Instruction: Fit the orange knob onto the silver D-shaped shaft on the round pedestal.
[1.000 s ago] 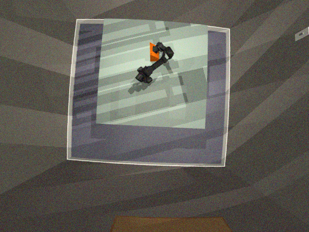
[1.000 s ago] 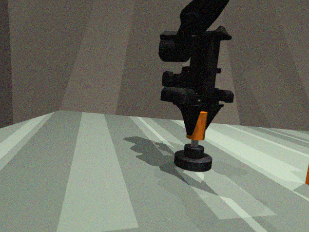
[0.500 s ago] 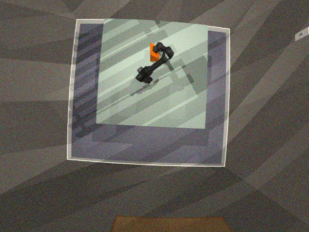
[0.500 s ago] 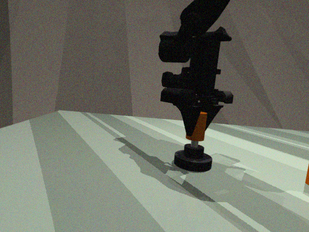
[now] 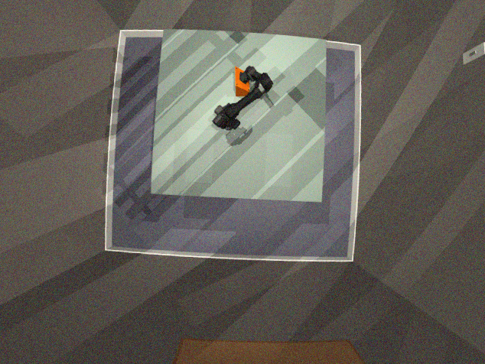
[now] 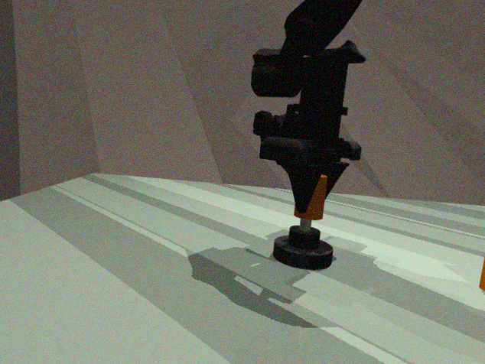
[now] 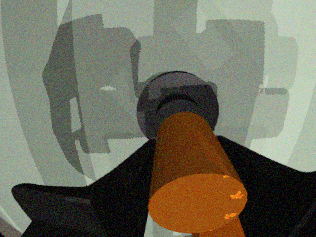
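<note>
Now: gripper tip 3 cm below the orange knob. Also, from my gripper tip: round pedestal (4 cm below).
</note>
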